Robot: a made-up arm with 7 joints.
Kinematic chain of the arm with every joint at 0, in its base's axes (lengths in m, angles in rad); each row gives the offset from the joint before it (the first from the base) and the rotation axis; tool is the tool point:
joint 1: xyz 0 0 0.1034 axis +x
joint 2: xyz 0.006 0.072 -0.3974 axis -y
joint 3: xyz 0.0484 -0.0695 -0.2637 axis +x
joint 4: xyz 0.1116 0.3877 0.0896 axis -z
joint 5: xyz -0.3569 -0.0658 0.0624 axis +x
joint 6: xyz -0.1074 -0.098 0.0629 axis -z
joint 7: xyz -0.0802 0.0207 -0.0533 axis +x
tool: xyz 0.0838 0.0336 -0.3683
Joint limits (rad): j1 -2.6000..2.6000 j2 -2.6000..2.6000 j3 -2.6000..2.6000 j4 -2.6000..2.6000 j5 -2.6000..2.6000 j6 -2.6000..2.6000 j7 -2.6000..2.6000
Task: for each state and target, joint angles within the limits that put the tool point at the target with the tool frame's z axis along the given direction. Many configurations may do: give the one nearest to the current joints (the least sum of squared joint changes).
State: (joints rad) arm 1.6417 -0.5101 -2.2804 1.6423 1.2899 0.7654 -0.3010
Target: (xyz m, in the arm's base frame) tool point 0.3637 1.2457 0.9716 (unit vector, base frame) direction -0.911 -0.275 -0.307
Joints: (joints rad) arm 2.5775 -0.1313 -2.4452 1.6042 1.9063 1.0632 -0.3095
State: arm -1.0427 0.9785 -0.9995 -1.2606 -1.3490 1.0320 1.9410
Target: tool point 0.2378 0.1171 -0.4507 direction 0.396 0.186 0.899
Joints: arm -0.2656 0.9064 -1.1714 -1.9718 -1.1214 1.0097 2.3335
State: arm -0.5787 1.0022 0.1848 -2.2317 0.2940 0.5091 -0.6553
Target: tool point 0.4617 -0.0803 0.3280 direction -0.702 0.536 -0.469
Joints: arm -0.2198 1.5333 -0.2346 -2.0899 0.4683 0.8992 -0.8176
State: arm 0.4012 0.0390 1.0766 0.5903 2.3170 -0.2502 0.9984
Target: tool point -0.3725 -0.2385 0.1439 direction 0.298 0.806 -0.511
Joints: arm -0.1077 -0.2112 1.2451 0.2687 2.2092 -0.4605 1.0315
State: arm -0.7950 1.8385 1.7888 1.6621 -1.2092 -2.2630 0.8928
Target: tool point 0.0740 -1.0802 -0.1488 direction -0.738 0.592 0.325
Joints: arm -0.8789 1.9765 1.8237 0.8169 -1.1566 -2.6000 0.7350
